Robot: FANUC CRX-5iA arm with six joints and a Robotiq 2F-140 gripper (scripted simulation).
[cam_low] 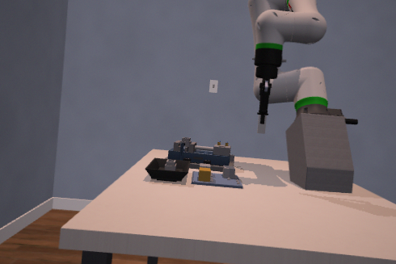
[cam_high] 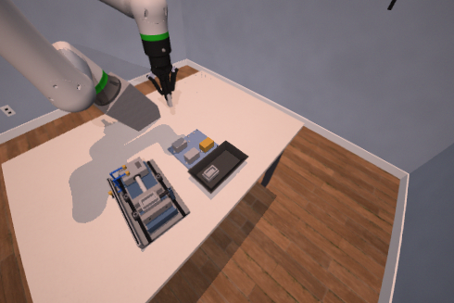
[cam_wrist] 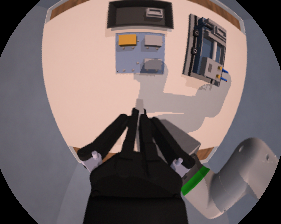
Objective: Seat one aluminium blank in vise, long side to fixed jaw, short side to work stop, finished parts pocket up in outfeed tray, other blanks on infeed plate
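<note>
My hand is 190 mm short of the brass blank, 30 mm to the right of it and 190 mm above it. From my hand the other things lie so: vise (190 mm ahead, 300 mm to the right, 170 mm below).
</note>
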